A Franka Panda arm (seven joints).
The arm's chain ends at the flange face. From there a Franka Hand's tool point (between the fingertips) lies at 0.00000 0.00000 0.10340 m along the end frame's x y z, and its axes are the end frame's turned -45 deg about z.
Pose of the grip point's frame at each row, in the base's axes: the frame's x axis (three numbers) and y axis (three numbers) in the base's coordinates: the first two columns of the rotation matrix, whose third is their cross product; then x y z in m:
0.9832 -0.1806 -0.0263 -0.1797 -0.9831 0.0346 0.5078 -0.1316 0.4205
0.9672 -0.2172 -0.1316 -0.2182 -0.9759 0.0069 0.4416 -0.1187 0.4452
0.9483 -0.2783 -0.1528 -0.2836 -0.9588 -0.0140 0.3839 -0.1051 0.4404
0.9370 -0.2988 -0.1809 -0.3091 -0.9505 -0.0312 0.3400 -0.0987 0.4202
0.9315 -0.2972 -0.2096 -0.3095 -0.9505 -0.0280 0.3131 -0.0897 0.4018
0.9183 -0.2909 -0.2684 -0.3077 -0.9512 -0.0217 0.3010 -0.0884 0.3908
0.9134 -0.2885 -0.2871 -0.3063 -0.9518 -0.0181 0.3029 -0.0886 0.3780
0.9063 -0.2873 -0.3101 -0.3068 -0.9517 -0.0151 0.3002 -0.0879 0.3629
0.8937 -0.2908 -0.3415 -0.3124 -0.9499 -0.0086 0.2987 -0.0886 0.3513
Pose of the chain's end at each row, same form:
0.5682 -0.8229 0.0059 -0.8223 -0.5675 0.0431 0.5111 -0.1286 0.5238
0.5296 -0.8436 -0.0882 -0.8382 -0.5365 0.0979 0.4550 -0.1210 0.5477
0.4700 -0.8748 -0.1179 -0.8711 -0.4812 0.0981 0.3986 -0.1110 0.5426
0.4440 -0.8834 -0.1500 -0.8811 -0.4608 0.1059 0.3568 -0.1075 0.5218
0.4398 -0.8823 -0.1680 -0.8775 -0.4620 0.1284 0.3328 -0.0991 0.5029
0.4318 -0.8783 -0.2051 -0.8669 -0.4669 0.1744 0.3267 -0.0990 0.4904
0.4293 -0.8770 -0.2158 -0.8625 -0.4690 0.1902 0.3306 -0.0994 0.4770
0.4239 -0.8761 -0.2300 -0.8578 -0.4698 0.2086 0.3303 -0.0992 0.4612
0.4110 -0.8773 -0.2476 -0.8528 -0.4661 0.2354 0.3320 -0.1004 0.4485

